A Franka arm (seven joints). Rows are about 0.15 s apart.
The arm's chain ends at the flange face. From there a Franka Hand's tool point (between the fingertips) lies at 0.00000 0.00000 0.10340 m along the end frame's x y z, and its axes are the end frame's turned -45 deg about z.
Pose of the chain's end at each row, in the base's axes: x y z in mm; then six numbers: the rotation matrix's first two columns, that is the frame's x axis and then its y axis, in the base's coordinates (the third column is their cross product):
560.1, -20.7, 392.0, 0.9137, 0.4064, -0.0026, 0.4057, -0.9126, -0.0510
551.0, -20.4, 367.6, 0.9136, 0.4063, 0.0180, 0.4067, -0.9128, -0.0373
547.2, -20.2, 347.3, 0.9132, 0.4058, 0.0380, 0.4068, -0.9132, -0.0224
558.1, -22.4, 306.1, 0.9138, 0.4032, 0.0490, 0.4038, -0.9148, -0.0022
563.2, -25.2, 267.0, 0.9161, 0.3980, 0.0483, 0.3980, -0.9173, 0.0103
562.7, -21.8, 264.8, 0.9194, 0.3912, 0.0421, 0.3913, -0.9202, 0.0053
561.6, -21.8, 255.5, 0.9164, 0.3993, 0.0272, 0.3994, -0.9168, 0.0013
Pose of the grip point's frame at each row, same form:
557.7, -16.0, 288.7, 0.3592, 0.9327, 0.0342, 0.9330, -0.3579, -0.0379
551.1, -16.1, 264.3, 0.3584, 0.9327, 0.0391, 0.9336, -0.3581, -0.0136
549.8, -16.5, 244.0, 0.3581, 0.9327, 0.0427, 0.9334, -0.3588, 0.0110
562.6, -20.1, 202.8, 0.3606, 0.9320, 0.0362, 0.9317, -0.3618, 0.0331
568.2, -24.2, 163.7, 0.3664, 0.9301, 0.0269, 0.9292, -0.3672, 0.0414
566.9, -20.6, 161.5, 0.3734, 0.9273, 0.0260, 0.9268, -0.3741, 0.0335
564.2, -20.8, 152.1, 0.3656, 0.9306, 0.0183, 0.9304, -0.3659, 0.0202

